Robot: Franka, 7 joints.
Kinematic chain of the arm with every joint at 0, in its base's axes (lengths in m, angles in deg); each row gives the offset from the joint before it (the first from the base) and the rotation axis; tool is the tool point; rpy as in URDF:
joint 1: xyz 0 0 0.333 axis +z
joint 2: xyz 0 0 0 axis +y
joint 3: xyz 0 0 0.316 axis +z
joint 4: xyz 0.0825 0 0 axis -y
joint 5: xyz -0.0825 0 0.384 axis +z
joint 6: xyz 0 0 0 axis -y
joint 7: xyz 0.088 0 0 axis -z
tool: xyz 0 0 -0.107 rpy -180 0 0
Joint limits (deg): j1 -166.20..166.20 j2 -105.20..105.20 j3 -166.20..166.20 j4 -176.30..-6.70 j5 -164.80..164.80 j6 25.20..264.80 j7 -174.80..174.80
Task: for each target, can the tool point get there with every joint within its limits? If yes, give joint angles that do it. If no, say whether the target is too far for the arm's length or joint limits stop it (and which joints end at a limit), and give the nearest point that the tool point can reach.
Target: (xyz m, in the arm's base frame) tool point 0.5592 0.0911 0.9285
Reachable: yes | joints -125.10 -50.03 59.01 -52.78 73.03 125.03 67.12
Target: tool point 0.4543 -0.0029 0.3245
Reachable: yes | joints -87.43 -45.98 77.04 -143.63 -84.98 182.34 -66.48
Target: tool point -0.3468 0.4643 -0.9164
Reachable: no: too far | nearest point -0.2531 0.3389 -0.3421 | short by 0.595 m
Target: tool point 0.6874 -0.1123 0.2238
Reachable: yes | joints -24.19 67.58 40.44 -75.63 44.34 239.71 88.99
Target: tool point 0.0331 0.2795 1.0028
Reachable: yes | joints -101.75 -72.65 7.04 -79.62 100.79 183.34 15.59
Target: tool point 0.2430 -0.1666 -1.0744
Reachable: no: too far | nearest point 0.2377 -0.1629 -0.3607 | short by 0.714 m
